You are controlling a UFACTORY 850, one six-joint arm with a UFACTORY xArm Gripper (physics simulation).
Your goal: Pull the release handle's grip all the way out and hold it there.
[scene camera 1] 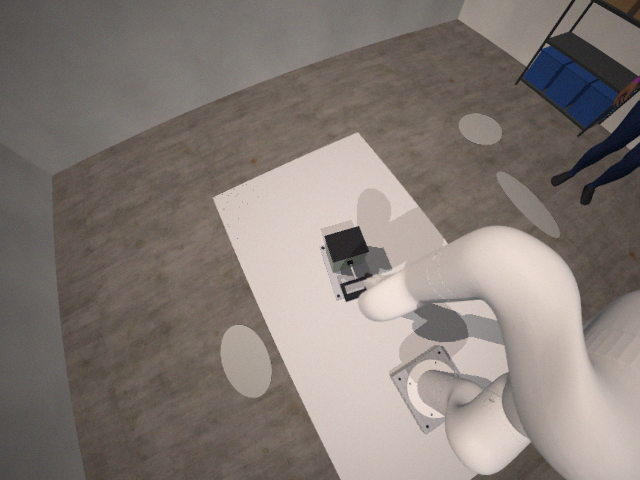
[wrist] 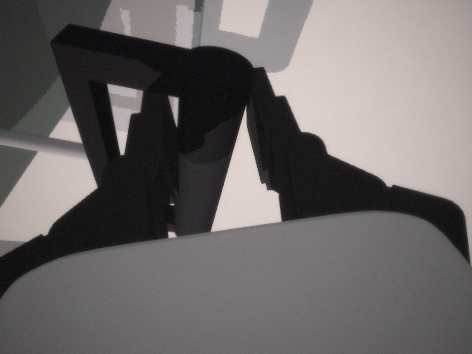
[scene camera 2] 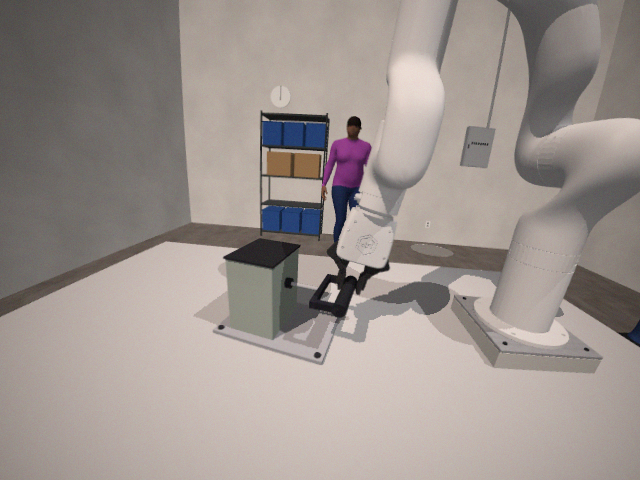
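Observation:
The release handle's grip (scene camera 2: 345, 297) (wrist: 207, 150) is a thick black bar on a black rectangular frame (scene camera 1: 343, 290). The frame stands out from a green box with a black top (scene camera 1: 346, 243) (scene camera 2: 262, 252), with a stretch of thin grey rod (scene camera 1: 353, 271) (wrist: 45, 141) showing between them. My gripper (scene camera 2: 351, 285) (wrist: 208, 102) is shut on the grip, one finger through the frame's opening and the other on the outer side. In scene camera 1 the arm hides the fingers and part of the grip.
The box stands on a grey base plate (scene camera 1: 330, 276) (scene camera 2: 268, 347) with dark bolts, on a white table (scene camera 1: 289, 206) (scene camera 2: 155, 413). The arm's own base plate (scene camera 1: 431, 421) (scene camera 2: 547, 361) stands to the right in scene camera 2. A person (scene camera 2: 351, 162) and a shelf rack (scene camera 2: 261, 170) are behind the table.

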